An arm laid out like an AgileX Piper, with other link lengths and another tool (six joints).
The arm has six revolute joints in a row. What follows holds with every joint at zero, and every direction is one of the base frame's. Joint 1 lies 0.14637 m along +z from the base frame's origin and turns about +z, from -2.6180 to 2.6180 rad. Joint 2 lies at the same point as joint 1 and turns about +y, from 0.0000 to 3.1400 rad. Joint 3 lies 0.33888 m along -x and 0.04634 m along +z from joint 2 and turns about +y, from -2.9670 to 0.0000 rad. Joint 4 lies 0.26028 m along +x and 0.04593 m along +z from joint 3 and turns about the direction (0.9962, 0, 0.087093), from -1.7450 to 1.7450 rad. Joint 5 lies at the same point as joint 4 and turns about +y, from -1.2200 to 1.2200 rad. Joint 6 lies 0.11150 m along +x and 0.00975 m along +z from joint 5 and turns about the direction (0.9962, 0, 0.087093), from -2.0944 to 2.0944 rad. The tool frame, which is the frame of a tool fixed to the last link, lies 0.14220 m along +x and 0.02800 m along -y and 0.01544 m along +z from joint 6; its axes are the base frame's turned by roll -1.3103, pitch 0.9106 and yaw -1.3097 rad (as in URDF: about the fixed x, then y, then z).
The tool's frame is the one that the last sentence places.
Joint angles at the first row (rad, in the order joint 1, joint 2, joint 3, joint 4, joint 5, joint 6):
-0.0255, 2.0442, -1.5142, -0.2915, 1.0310, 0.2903
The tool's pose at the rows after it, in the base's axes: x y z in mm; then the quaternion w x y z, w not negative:
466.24, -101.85, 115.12, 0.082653, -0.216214, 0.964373, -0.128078
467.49, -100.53, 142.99, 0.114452, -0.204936, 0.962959, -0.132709
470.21, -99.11, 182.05, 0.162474, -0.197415, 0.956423, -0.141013
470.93, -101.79, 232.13, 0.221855, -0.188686, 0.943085, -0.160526
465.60, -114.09, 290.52, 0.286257, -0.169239, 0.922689, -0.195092
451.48, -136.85, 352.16, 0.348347, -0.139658, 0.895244, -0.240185
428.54, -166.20, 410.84, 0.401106, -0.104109, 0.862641, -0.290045
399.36, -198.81, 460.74, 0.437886, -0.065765, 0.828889, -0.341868
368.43, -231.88, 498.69, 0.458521, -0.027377, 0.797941, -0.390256
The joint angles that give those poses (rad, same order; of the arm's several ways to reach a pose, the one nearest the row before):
-0.0255, 2.0030, -1.5142, -0.2888, 1.0419, 0.3139
-0.0255, 1.9426, -1.5142, -0.2829, 1.0391, 0.3269
-0.0252, 1.8608, -1.5142, -0.2791, 1.0221, 0.3318
-0.0251, 1.7627, -1.5142, -0.2978, 0.9940, 0.3459
-0.0322, 1.6568, -1.5142, -0.3531, 0.9576, 0.3865
-0.0559, 1.5522, -1.5142, -0.4335, 0.9158, 0.4396
-0.0982, 1.4580, -1.5142, -0.5227, 0.8712, 0.4931
-0.1572, 1.3835, -1.5141, -0.6147, 0.8285, 0.5459
-0.2333, 1.3326, -1.5134, -0.6941, 0.7855, 0.5925

